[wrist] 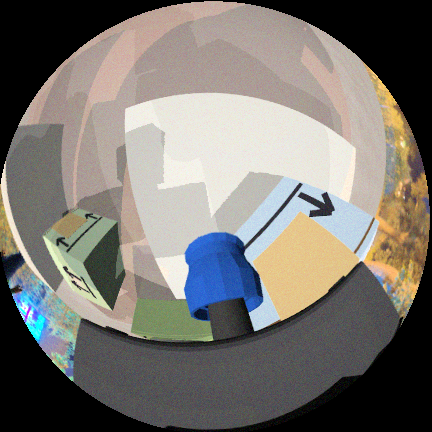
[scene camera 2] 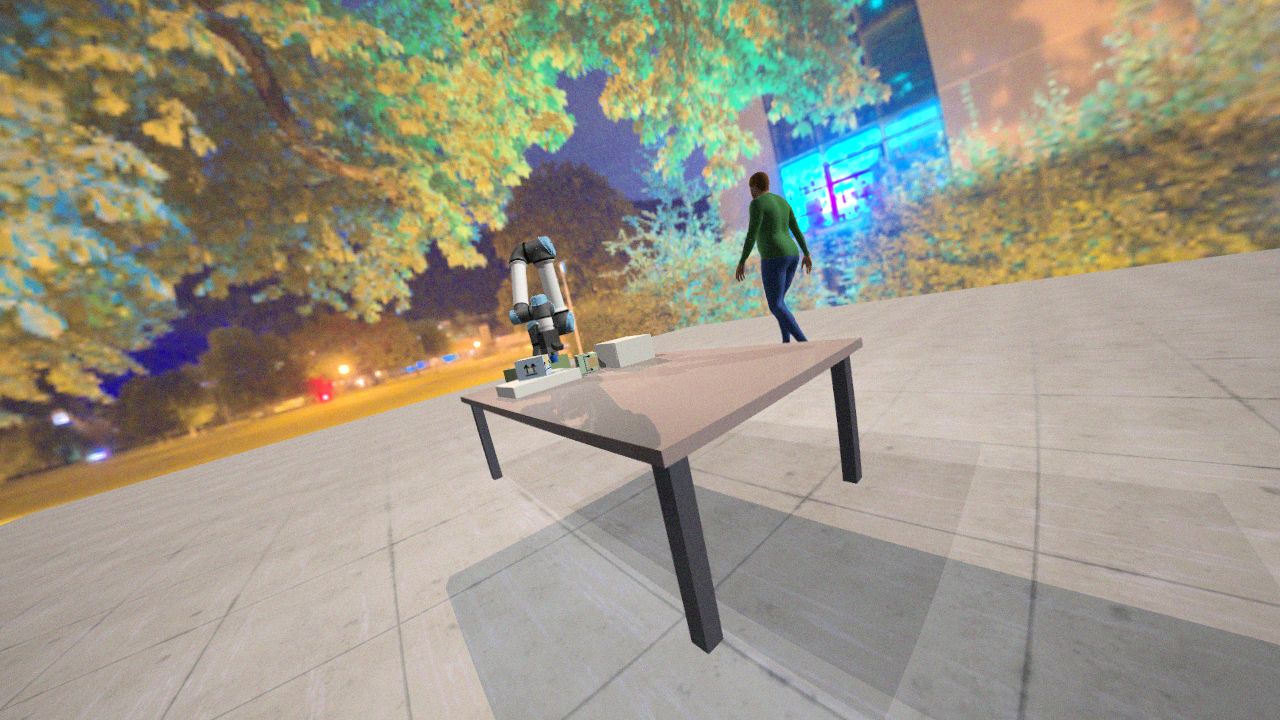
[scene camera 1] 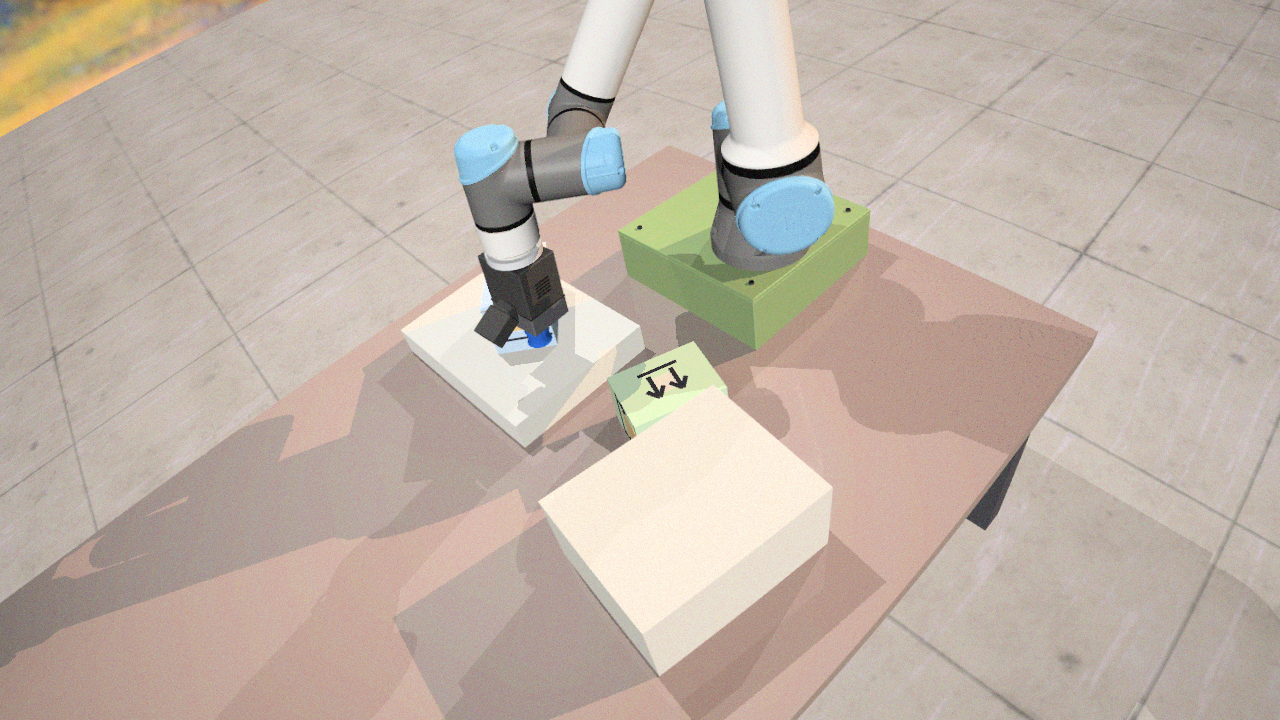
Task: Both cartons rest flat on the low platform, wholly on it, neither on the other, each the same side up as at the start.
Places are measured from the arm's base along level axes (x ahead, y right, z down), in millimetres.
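Pixels of known places: end effector, tool point: (wrist: pixel 215 256) (scene camera 2: pixel 554 362) (scene camera 1: pixel 539 339); arm's base, origin of the base link: (wrist: pixel 176 341).
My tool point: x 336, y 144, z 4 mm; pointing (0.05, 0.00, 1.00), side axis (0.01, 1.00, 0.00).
Observation:
For each thing: its middle in the pictures, then the offset to it from my tool point.
- low white platform, body centre: (wrist: pixel 282 211) (scene camera 1: pixel 517 338) (scene camera 2: pixel 538 382) dx -18, dy +98, dz +67 mm
- pale green carton with black arrows, body centre: (scene camera 1: pixel 669 404) (wrist: pixel 87 260) (scene camera 2: pixel 586 362) dx -39, dy -200, dz +48 mm
- large cream block, body centre: (scene camera 1: pixel 688 524) (scene camera 2: pixel 623 350) dx +97, dy -343, dz +31 mm
A light-blue carton with a tan strip and black arrows (scene camera 1: pixel 510 343) (scene camera 2: pixel 529 368) (wrist: pixel 306 265) rests on the low white platform (scene camera 1: pixel 465 376) (scene camera 2: pixel 535 385) (wrist: pixel 250 130). A pale green carton with black arrows (scene camera 1: pixel 702 360) (scene camera 2: pixel 586 362) (wrist: pixel 102 272) stands on the table, off the platform. My blue suction cup (scene camera 1: pixel 538 338) (scene camera 2: pixel 553 357) (wrist: pixel 215 245) is low over the platform, beside the light-blue carton's arrow-marked side. Its tip shows off the top of that carton, and it holds nothing that I can see. The wrist housing hides much of the carton's top.
A large cream block (scene camera 1: pixel 684 510) (scene camera 2: pixel 628 351) (wrist: pixel 35 185) stands close beside the green carton and hides part of it in scene camera 1. The green base box (scene camera 1: pixel 684 282) (wrist: pixel 170 317) bears the arm. A person in green (scene camera 2: pixel 775 223) stands behind the table.

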